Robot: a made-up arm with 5 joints. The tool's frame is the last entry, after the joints. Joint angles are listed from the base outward.
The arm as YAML. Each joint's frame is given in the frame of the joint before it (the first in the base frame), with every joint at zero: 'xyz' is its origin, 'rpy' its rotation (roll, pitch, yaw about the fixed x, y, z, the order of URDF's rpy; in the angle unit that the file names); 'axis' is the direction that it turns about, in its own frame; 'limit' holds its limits. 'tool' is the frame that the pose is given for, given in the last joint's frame.
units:
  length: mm
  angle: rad
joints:
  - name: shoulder
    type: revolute
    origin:
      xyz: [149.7, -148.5, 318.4]
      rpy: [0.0, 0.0, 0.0]
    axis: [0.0, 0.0, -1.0]
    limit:
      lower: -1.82
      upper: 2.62
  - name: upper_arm
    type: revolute
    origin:
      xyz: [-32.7, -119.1, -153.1]
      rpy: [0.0, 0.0, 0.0]
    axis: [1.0, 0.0, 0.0]
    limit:
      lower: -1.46
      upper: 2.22
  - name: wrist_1
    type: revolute
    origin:
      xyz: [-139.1, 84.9, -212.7]
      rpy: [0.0, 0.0, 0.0]
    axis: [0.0, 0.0, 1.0]
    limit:
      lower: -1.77
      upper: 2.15
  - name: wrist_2
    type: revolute
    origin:
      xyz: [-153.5, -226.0, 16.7]
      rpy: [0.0, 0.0, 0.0]
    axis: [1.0, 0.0, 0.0]
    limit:
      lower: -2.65
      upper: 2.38
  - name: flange
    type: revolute
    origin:
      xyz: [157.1, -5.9, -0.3]
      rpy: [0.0, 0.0, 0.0]
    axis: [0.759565, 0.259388, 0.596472]
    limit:
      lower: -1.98
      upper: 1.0
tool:
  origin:
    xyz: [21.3, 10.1, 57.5]
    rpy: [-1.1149, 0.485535, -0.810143]
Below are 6 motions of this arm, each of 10 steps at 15 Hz.
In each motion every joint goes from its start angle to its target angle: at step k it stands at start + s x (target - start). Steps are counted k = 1, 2, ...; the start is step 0. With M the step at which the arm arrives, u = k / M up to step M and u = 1 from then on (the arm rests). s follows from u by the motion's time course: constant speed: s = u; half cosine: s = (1 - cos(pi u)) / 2; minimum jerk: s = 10 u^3 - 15 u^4 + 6 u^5.
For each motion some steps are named. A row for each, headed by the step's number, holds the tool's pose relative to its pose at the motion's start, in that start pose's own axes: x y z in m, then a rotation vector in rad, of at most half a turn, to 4 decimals.
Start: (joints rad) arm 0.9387 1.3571 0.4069 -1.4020 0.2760
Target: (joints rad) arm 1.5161 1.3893 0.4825 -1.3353 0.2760
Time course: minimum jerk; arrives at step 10
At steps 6, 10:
6: 0.0155 0.0139 0.0344 0.1767 0.2144 -0.2493
10: 0.0268 0.0165 0.0483 0.2544 0.3077 -0.3729

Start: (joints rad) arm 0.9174 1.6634 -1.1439 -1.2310 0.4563
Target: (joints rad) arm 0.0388 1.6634 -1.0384 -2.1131 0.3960
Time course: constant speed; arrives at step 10
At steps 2, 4, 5, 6, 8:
2: -0.0033 -0.0430 -0.0170 -0.2775 0.0567 -0.2064
4: -0.0079 -0.0864 -0.0294 -0.5554 0.0962 -0.4148
5: -0.0105 -0.1082 -0.0340 -0.6943 0.1091 -0.5197
6: -0.0134 -0.1303 -0.0375 -0.8331 0.1172 -0.6249
8: -0.0201 -0.1754 -0.0412 -1.1100 0.1176 -0.8359

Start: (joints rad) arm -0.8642 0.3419 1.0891 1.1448 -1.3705
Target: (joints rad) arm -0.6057 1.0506 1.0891 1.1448 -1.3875
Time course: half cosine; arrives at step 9
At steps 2, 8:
2: -0.0072 0.0053 0.0062 0.0774 -0.0012 0.0403
8: -0.0607 0.0126 0.0643 0.6547 -0.0699 0.2975

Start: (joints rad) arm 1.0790 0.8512 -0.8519 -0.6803 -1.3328
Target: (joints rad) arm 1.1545 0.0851 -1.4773 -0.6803 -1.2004
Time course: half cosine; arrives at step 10
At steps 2, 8, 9, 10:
2: 0.0058 0.0073 -0.0040 -0.0366 0.0499 -0.0609
8: 0.0323 0.0467 -0.0356 -0.2971 0.6123 -0.4789
9: 0.0324 0.0495 -0.0373 -0.3132 0.6720 -0.5066
10: 0.0324 0.0505 -0.0378 -0.3183 0.6929 -0.5157

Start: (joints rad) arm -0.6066 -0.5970 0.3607 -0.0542 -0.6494
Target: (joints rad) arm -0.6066 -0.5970 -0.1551 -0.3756 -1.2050
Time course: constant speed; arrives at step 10
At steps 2, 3, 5, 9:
2: -0.0108 -0.0022 -0.0172 -0.0364 0.1080 -0.1951
3: -0.0164 -0.0028 -0.0253 -0.0590 0.1606 -0.2921
5: -0.0281 -0.0034 -0.0406 -0.1128 0.2625 -0.4846
9: -0.0524 -0.0023 -0.0686 -0.2555 0.4480 -0.8627

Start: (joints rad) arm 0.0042 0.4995 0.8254 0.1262 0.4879
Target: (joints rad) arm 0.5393 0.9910 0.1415 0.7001 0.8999
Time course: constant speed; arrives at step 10
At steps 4, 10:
4: -0.0197 0.0511 -0.0446 0.5332 -0.2359 -0.0048
10: 0.0198 0.1822 -0.0596 1.1129 -0.9494 -0.0893

